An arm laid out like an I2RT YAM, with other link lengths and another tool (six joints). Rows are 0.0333 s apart.
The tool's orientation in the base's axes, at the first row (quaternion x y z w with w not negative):
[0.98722 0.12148 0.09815 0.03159]
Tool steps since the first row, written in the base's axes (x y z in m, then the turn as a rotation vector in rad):
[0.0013 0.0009 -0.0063 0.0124 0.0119 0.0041]
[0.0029 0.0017 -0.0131 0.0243 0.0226 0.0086]
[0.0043 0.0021 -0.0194 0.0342 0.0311 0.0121]
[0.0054 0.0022 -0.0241 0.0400 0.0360 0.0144]
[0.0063 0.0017 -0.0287 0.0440 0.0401 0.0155]
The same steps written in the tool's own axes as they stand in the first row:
[0.0003 -0.0011 0.0064 0.0155 -0.0083 -0.0020]
[0.0007 -0.0021 0.0133 0.0303 -0.0155 -0.0044]
[0.0010 -0.0027 0.0198 0.0424 -0.0211 -0.0062]
[0.0012 -0.0029 0.0246 0.0496 -0.0243 -0.0074]
[0.0011 -0.0026 0.0293 0.0546 -0.0272 -0.0079]

